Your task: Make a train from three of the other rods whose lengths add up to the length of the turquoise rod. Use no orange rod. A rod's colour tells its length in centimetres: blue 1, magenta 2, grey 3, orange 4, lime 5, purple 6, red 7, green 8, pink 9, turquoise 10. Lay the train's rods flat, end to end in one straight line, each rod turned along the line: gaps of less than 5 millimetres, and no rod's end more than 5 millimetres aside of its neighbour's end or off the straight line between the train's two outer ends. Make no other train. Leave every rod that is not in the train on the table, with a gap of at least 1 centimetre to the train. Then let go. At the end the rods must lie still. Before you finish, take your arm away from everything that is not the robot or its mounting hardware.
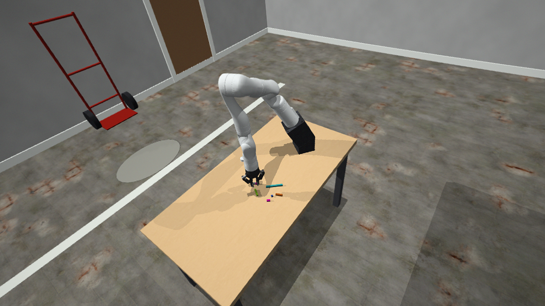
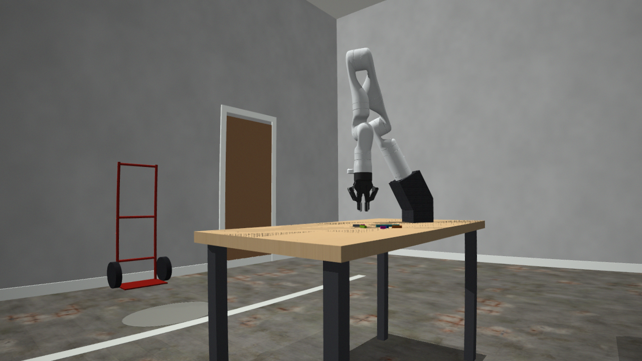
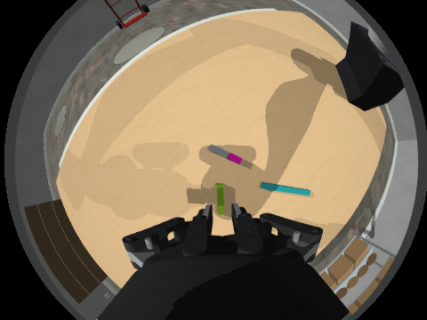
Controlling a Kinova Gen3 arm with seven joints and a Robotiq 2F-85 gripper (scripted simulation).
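My hand is 8 cm above the lime rod. Round my hand: grey rod: 8 cm below, 7 cm to the right, 4 cm behind; turquoise rod: 10 cm behind, 8 cm below, 5 cm to the left; blue rod: 9 cm to the left, 8 cm below, 4 cm behind.
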